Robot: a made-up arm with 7 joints.
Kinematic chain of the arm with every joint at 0, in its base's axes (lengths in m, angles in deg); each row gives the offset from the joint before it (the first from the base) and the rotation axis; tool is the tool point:
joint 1: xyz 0 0 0.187 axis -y
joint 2: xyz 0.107 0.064 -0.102 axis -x
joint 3: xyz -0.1 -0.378 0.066 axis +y
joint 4: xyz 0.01 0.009 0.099 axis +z
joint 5: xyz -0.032 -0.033 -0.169 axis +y
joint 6: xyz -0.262 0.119 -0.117 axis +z
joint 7: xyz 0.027 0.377 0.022 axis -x
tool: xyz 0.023 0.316 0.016
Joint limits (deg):
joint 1: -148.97..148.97
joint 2: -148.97..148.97
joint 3: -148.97..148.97
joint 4: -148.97..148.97
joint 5: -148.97..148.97
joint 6: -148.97..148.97
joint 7: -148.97..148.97
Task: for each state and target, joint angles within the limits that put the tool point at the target. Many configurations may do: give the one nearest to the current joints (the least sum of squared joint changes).
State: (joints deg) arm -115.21 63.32 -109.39 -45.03 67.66 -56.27 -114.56
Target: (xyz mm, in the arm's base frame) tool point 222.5 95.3 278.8
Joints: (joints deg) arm -103.82 63.28 -115.73 -34.28 57.02 -46.65 -124.30
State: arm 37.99 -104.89 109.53 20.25 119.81 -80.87 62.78
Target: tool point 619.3 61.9 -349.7
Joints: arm 34.04 -131.65 115.28 23.04 130.38 -88.99 73.74
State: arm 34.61 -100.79 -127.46 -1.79 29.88 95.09 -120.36
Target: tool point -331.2 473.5 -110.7
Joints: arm 12.13 -110.09 -108.69 -2.09 46.69 95.31 -97.54
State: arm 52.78 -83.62 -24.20 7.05 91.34 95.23 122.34
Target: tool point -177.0 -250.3 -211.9
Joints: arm 45.32 -74.11 -21.74 -13.95 90.67 85.19 134.06
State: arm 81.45 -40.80 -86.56 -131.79 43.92 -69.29 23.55
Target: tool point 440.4 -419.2 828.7
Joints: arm 104.74 -55.22 -75.77 -137.39 42.68 -63.75 25.38
